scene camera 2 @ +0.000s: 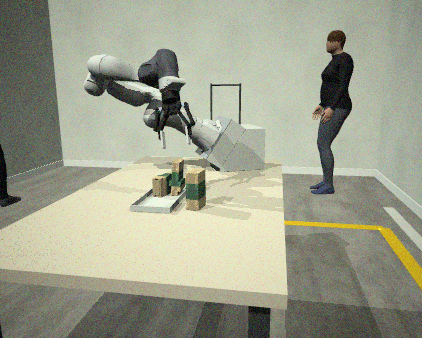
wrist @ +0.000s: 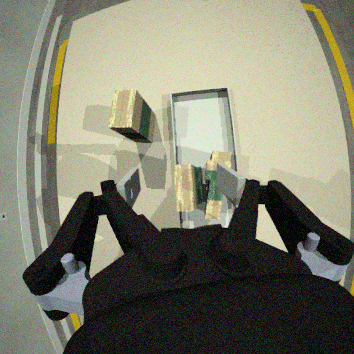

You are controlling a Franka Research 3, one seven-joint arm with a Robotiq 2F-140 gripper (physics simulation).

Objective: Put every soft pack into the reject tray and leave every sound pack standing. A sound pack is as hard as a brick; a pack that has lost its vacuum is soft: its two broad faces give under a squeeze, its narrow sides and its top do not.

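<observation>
One pack (scene camera 2: 195,189) (wrist: 131,112), tan with a green band, stands upright on the table beside the tray (scene camera 2: 150,209) (wrist: 231,125). A second banded pack (scene camera 2: 177,176) (wrist: 184,187) is upright at the robot's end of the tray, seemingly inside it by the side wall; its base is partly hidden. A third pack (scene camera 2: 160,185) (wrist: 214,209) lies on its side in the tray next to the second, its end facing the scene camera. My gripper (scene camera 2: 176,142) (wrist: 177,175) is open and empty, above the two packs and apart from them.
The light table (scene camera 2: 150,250) (wrist: 270,75) carries the tray and packs. The robot's grey base (scene camera 2: 235,147) is at the table's far end. A person (scene camera 2: 336,100) stands on the floor to the right, and part of another figure (scene camera 2: 4,175) shows at the left edge.
</observation>
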